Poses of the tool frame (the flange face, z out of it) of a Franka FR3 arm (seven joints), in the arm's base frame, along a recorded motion.
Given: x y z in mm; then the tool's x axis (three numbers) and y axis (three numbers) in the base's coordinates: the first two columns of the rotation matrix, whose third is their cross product.
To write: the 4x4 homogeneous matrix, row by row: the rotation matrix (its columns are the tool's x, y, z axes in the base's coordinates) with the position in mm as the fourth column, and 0 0 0 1 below. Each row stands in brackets. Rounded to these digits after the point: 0 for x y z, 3 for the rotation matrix.
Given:
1: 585 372 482 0.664 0.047 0.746 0.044 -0.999 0.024
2: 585 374 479 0.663 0.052 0.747 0.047 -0.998 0.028
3: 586 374 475 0.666 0.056 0.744 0.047 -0.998 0.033
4: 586 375 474 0.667 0.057 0.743 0.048 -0.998 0.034
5: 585 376 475 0.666 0.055 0.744 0.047 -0.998 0.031
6: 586 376 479 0.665 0.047 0.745 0.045 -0.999 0.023
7: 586 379 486 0.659 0.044 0.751 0.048 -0.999 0.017
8: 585 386 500 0.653 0.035 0.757 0.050 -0.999 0.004
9: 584 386 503 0.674 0.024 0.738 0.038 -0.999 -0.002
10: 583 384 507 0.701 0.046 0.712 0.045 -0.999 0.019
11: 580 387 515 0.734 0.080 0.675 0.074 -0.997 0.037
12: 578 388 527 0.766 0.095 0.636 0.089 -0.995 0.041
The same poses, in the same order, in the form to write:
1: [[0.664 0.044 0.746 585], [0.047 -0.999 0.017 372], [0.746 0.024 -0.665 482], [0 0 0 1]]
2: [[0.663 0.047 0.747 585], [0.052 -0.998 0.017 374], [0.747 0.028 -0.664 479], [0 0 0 1]]
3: [[0.666 0.047 0.744 586], [0.056 -0.998 0.013 374], [0.744 0.033 -0.667 475], [0 0 0 1]]
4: [[0.667 0.048 0.743 586], [0.057 -0.998 0.013 375], [0.743 0.034 -0.668 474], [0 0 0 1]]
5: [[0.666 0.047 0.744 585], [0.055 -0.998 0.014 376], [0.744 0.031 -0.667 475], [0 0 0 1]]
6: [[0.665 0.045 0.745 586], [0.047 -0.999 0.018 376], [0.745 0.023 -0.666 479], [0 0 0 1]]
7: [[0.659 0.048 0.751 586], [0.044 -0.999 0.025 379], [0.751 0.017 -0.660 486], [0 0 0 1]]
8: [[0.653 0.050 0.756 585], [0.035 -0.999 0.035 386], [0.757 0.004 -0.654 500], [0 0 0 1]]
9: [[0.674 0.038 0.737 584], [0.024 -0.999 0.029 386], [0.738 -0.002 -0.674 503], [0 0 0 1]]
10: [[0.701 0.045 0.712 583], [0.046 -0.999 0.019 384], [0.712 0.019 -0.702 507], [0 0 0 1]]
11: [[0.734 0.074 0.676 580], [0.080 -0.997 0.023 387], [0.675 0.037 -0.738 515], [0 0 0 1]]
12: [[0.766 0.089 0.637 578], [0.095 -0.995 0.025 388], [0.636 0.041 -0.771 527], [0 0 0 1]]
